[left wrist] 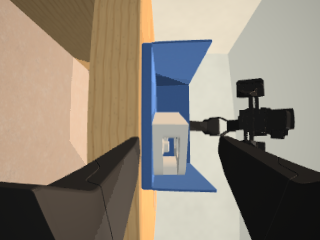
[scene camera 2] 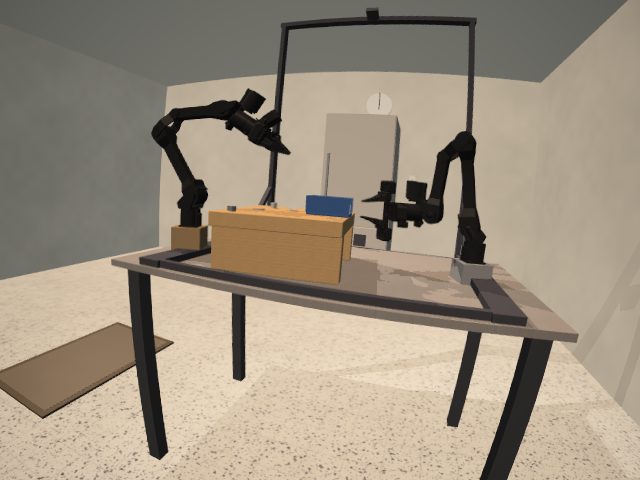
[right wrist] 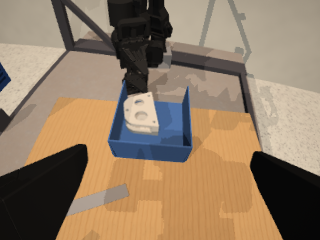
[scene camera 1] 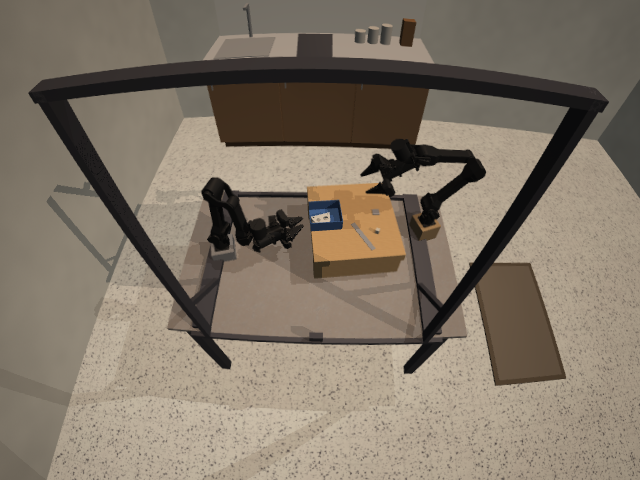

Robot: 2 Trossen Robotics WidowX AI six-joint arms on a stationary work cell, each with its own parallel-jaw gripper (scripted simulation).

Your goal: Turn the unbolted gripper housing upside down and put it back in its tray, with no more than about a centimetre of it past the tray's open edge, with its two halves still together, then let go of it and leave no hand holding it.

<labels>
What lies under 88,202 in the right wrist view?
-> A grey strip.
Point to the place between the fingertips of my right gripper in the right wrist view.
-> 172,156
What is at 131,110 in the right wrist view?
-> A white gripper housing.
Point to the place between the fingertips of my left gripper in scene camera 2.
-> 361,208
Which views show my right gripper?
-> The left wrist view, scene camera 2, the right wrist view and scene camera 1: all of them.
</labels>
